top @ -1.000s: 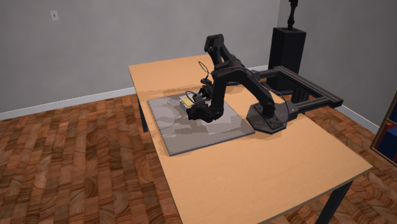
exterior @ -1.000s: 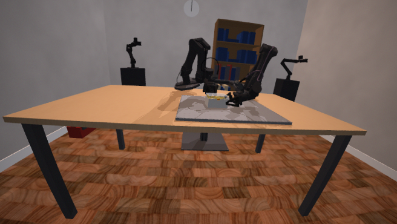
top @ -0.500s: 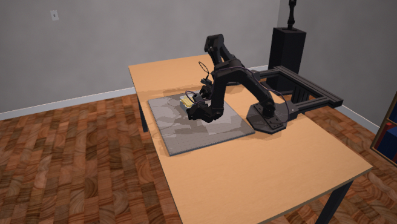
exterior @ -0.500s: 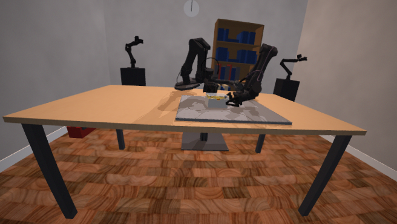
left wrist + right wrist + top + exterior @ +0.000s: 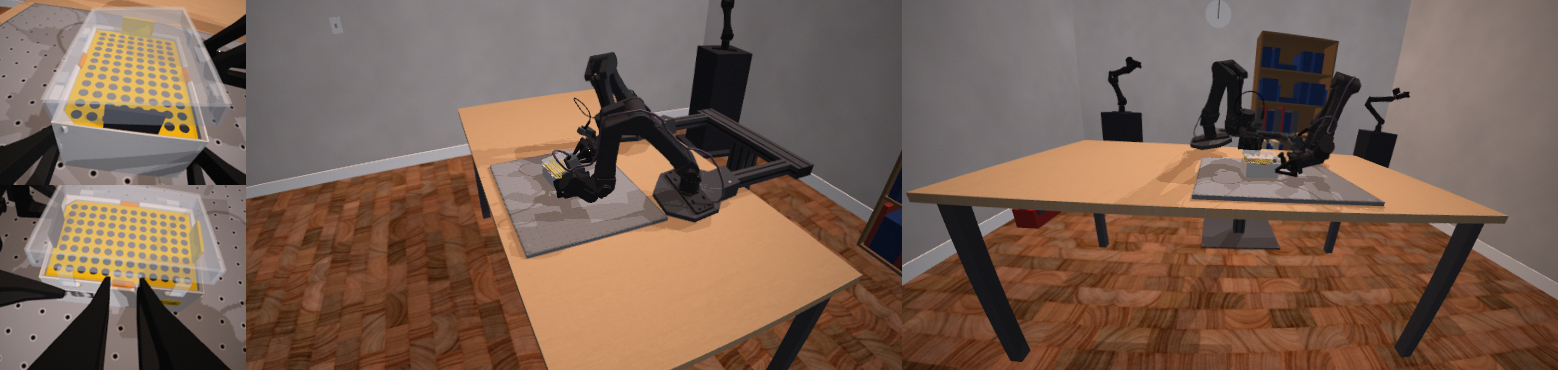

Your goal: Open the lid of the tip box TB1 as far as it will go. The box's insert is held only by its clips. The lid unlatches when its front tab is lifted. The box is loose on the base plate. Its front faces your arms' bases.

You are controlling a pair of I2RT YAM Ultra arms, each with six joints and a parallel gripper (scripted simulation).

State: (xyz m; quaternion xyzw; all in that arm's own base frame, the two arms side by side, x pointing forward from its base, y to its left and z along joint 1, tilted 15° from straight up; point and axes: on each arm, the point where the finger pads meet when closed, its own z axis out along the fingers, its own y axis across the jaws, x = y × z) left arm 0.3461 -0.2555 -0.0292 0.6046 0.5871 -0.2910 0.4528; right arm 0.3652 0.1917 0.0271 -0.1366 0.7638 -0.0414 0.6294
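Right now the yellow hole-grid insert is 50 mm ahead of my right hand, 20 mm to the left of it and 10 mm below it. From my right hand the other things lie so: tip box: 50 mm ahead, 20 mm below, 10 mm to the left.
My left hand is 1 cm short of the tip box, 5 cm to the left of it and 2 cm below it. From my left hand the other things lie so: yellow hole-grid insert (2 cm ahead, 5 cm to the right, 2 cm above).
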